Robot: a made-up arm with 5 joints.
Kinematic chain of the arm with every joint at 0, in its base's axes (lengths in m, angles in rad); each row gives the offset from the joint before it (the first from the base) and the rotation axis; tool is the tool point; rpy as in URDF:
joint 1: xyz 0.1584 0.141 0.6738 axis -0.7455 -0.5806 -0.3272
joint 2: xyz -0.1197 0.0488 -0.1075 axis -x
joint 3: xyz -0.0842 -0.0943 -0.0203 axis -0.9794 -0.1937 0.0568
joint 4: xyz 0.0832 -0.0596 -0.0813 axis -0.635 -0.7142 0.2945
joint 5: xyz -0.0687 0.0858 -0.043 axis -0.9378 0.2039 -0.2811
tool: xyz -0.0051 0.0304 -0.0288 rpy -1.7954 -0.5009 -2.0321
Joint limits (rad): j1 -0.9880..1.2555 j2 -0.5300..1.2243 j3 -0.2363..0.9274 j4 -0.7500..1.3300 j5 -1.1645..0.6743
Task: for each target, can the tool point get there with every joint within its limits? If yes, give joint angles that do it. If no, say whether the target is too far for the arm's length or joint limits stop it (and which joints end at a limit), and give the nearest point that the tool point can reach.
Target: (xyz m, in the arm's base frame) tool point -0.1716 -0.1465 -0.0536
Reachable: no: too far | nearest point 0.0476 0.0372 0.2918 | short by 0.448 m
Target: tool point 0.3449 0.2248 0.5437
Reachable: no: joint limits stop it (at a limit: joint 2, joint 3, joint 4) | nearest point 0.1322 0.0612 0.4576 | short by 0.282 m
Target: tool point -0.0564 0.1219 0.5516
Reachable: yes | joints -0.3403 0.9836 -0.1072 -0.4322 -0.3574
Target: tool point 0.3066 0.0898 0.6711
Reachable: no: joint limits stop it (at a limit: joint 1, joint 2, joint 3, joint 4, joint 5) | nearest point 0.2197 -0.0515 0.7008 | short by 0.169 m
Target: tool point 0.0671 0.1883 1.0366
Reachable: no: joint limits stop it (at a limit: joint 2, joint 3, joint 4, joint 5) | nearest point 0.0364 0.1088 0.8339 | short by 0.220 m
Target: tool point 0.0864 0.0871 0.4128
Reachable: yes | joints 0.8343 -0.2943 -0.0026 -0.4088 -0.9547
